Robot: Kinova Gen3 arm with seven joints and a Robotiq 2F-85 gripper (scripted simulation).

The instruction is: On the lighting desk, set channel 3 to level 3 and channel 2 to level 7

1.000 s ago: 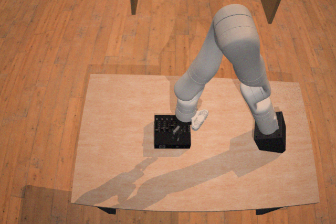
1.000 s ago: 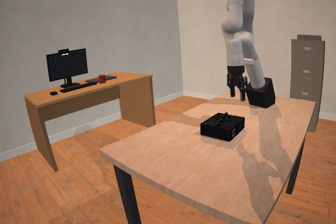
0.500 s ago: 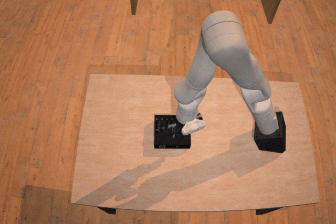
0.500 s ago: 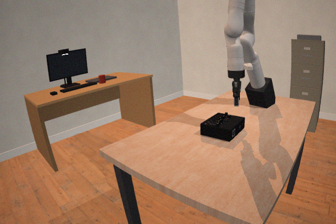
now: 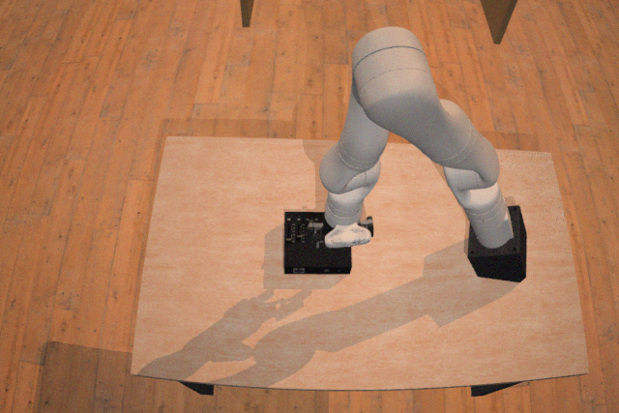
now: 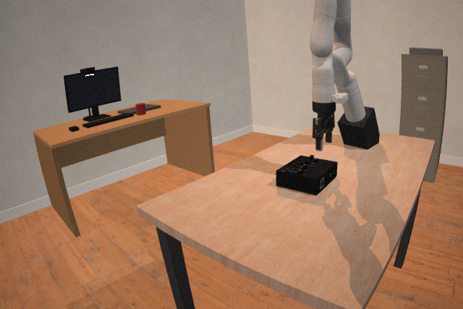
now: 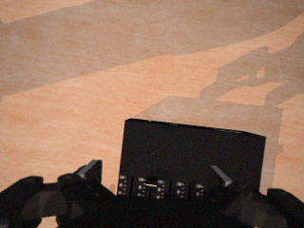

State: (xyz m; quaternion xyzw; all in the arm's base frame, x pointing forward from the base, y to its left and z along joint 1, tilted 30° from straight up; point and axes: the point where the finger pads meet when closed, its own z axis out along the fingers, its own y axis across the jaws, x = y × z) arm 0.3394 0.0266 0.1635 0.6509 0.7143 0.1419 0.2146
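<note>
The channel 2 fader cap is 50 mm below my hand and 30 mm to the right of it. Round my hand: channel 3 fader cap 50 mm to the right, 50 mm below, 20 mm ahead.
</note>
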